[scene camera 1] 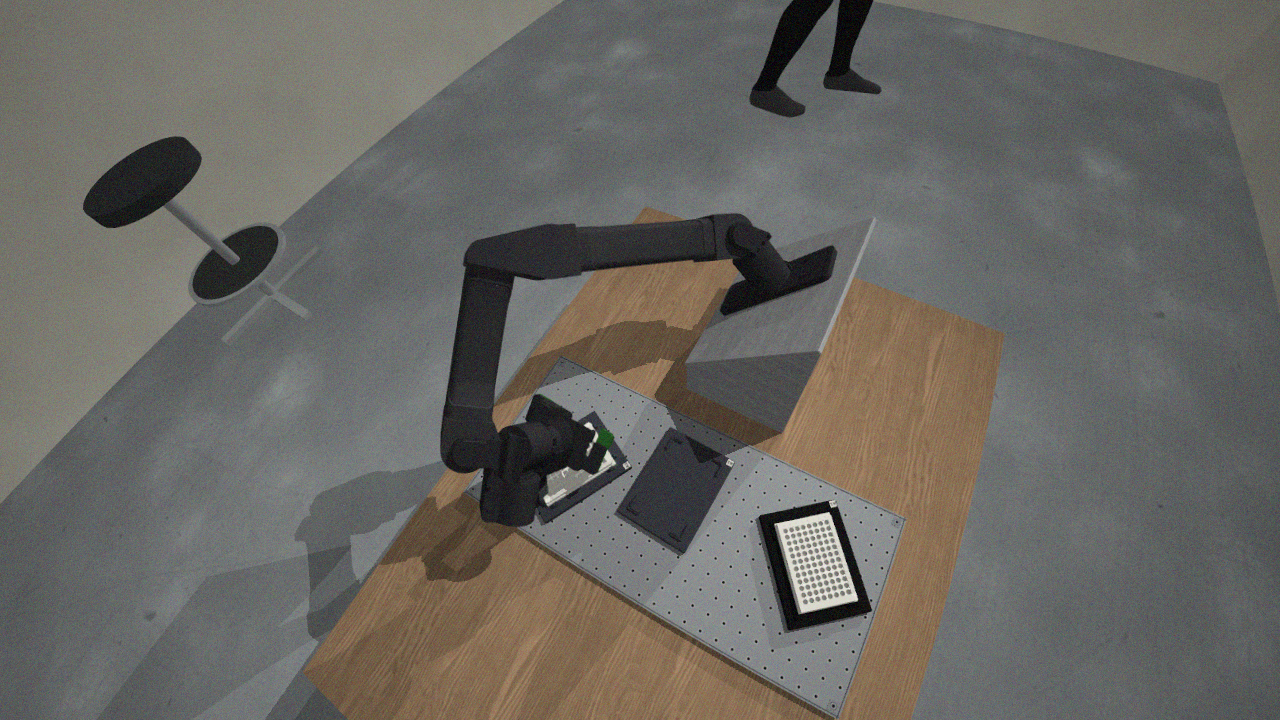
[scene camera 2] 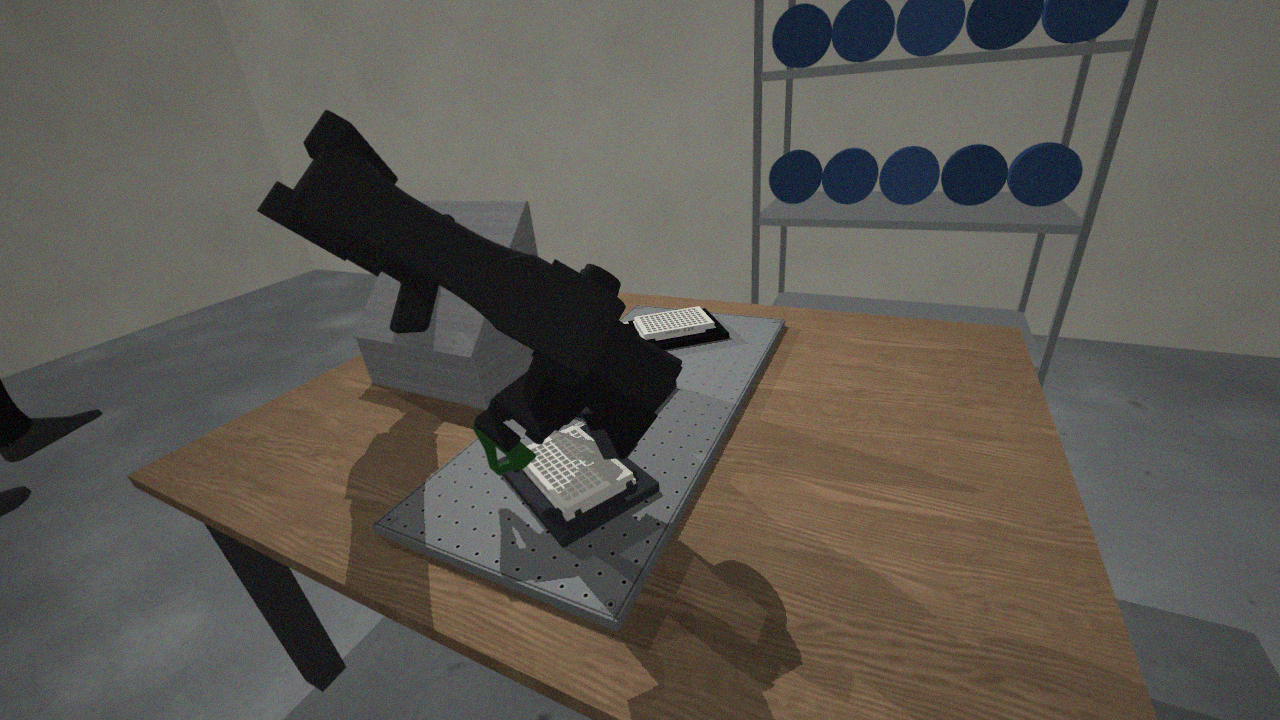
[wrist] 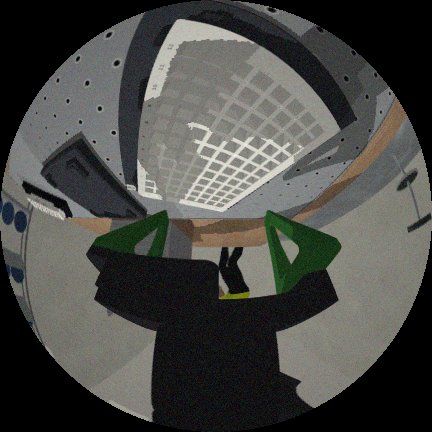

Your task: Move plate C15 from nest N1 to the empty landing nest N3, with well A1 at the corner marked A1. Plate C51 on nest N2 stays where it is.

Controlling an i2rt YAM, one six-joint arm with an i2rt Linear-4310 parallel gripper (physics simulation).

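Note:
A white well plate (scene camera 1: 581, 479) (scene camera 2: 577, 470) (wrist: 225, 115) sits in a dark nest (scene camera 1: 586, 490) (scene camera 2: 608, 510) (wrist: 131, 100), partly shadowed; its name cannot be read. My gripper (scene camera 1: 581, 452) (scene camera 2: 563, 443) (wrist: 216, 215) is open, green fingers wide apart, above this plate, with nothing between them. The empty nest (scene camera 1: 675, 492) (wrist: 95, 177) lies in the middle, with a small white tag (scene camera 1: 729, 462) at one corner. The arm hides it in scene camera 2. The other white plate (scene camera 1: 816, 564) (scene camera 2: 675, 322) (wrist: 47, 208) sits in a black nest (scene camera 1: 781, 573) (scene camera 2: 720, 331) at the far end.
The nests stand on a grey perforated board (scene camera 1: 698, 591) (scene camera 2: 465, 528) on a wooden table (scene camera 1: 930, 376) (scene camera 2: 859, 429). The arm's grey block (scene camera 1: 751, 385) stands beside the board. A person (scene camera 1: 845, 44) (wrist: 232, 275) stands beyond the table. A shelf rack (scene camera 2: 920, 223) holds blue discs.

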